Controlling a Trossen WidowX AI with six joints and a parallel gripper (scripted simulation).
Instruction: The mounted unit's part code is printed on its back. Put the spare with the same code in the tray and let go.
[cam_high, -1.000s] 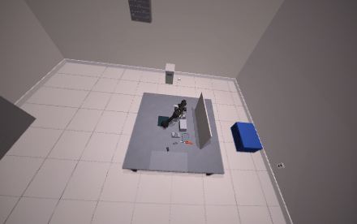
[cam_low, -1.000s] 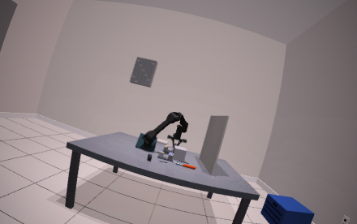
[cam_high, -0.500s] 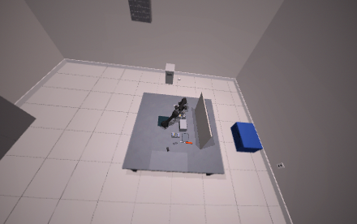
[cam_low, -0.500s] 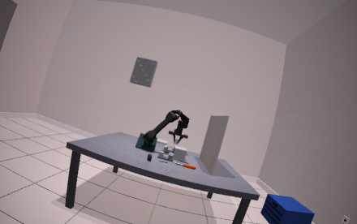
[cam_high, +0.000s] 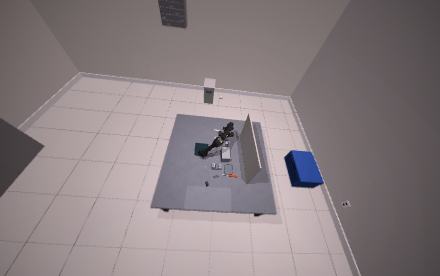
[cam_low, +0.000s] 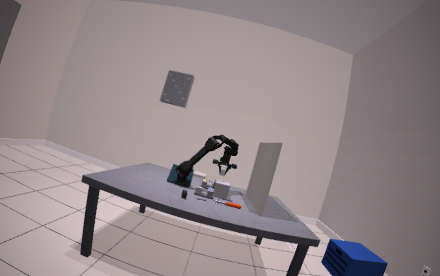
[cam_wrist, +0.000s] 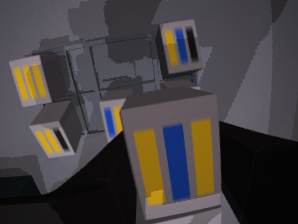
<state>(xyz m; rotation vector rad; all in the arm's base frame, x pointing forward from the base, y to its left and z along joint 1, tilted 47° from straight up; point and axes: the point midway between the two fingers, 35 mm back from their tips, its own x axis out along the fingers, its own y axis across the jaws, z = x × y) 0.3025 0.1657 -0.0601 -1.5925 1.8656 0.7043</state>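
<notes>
Now: gripper tip 380 mm to the left of the flat grey tray, 130 mm above it and 20 mm short of it. Also, from my gripper tip: grey panel (240 mm ahead, 220 mm to the right, 100 mm above); then dark item (550 mm to the right, 250 mm behind, 110 mm below).
</notes>
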